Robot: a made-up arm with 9 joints. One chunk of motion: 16 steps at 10 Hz.
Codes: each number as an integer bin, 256 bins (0 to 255) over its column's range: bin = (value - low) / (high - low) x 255, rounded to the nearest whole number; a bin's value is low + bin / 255 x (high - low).
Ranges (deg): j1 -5.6..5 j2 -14.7..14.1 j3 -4.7..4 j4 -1.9..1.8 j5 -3.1..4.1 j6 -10..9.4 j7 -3.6..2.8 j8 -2.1..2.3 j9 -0.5..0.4
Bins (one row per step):
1: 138 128 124 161 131 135 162 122 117
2: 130 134 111 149 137 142 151 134 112
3: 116 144 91 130 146 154 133 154 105
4: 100 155 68 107 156 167 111 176 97
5: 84 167 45 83 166 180 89 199 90
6: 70 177 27 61 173 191 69 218 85
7: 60 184 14 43 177 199 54 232 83
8: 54 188 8 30 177 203 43 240 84
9: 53 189 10 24 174 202 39 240 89
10: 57 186 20 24 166 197 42 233 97
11: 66 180 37 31 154 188 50 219 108
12: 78 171 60 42 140 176 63 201 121
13: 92 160 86 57 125 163 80 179 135
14: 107 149 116 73 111 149 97 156 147
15: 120 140 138 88 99 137 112 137 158
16: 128 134 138 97 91 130 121 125 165
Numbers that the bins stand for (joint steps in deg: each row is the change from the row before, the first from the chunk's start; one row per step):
1: 0.136 -0.244 -0.469 0.436 0.599 0.271 0.466 0.005 -0.087
2: -0.196 0.434 -0.913 0.262 0.768 0.803 0.190 0.212 -0.105
3: -0.778 1.564 -1.595 -0.014 1.022 1.716 -0.262 0.557 -0.129
4: -1.443 2.806 -2.380 -0.347 1.305 2.705 -0.814 0.937 -0.158
5: -2.108 4.161 -3.165 -0.696 1.587 3.694 -1.366 1.334 -0.182
6: -2.690 5.291 -3.779 -1.015 1.785 4.531 -1.868 1.662 -0.200
7: -3.106 6.081 -4.222 -1.276 1.898 5.140 -2.245 1.903 -0.207
8: -3.355 6.533 -4.427 -1.465 1.898 5.444 -2.521 2.041 -0.204
9: -3.397 6.646 -4.359 -1.552 1.813 5.368 -2.621 2.041 -0.186
10: -3.231 6.307 -4.018 -1.552 1.587 4.987 -2.546 1.920 -0.158
11: -2.856 5.629 -3.438 -1.450 1.248 4.303 -2.345 1.679 -0.119
12: -2.358 4.613 -2.653 -1.291 0.853 3.390 -2.019 1.368 -0.073
13: -1.776 3.371 -1.766 -1.073 0.429 2.401 -1.592 0.989 -0.024
14: -1.152 2.128 -0.742 -0.841 0.034 1.336 -1.165 0.592 0.019
15: -0.612 1.112 0.008 -0.623 -0.305 0.423 -0.789 0.264 0.058
16: -0.279 0.434 0.008 -0.493 -0.531 -0.110 -0.563 0.057 0.082

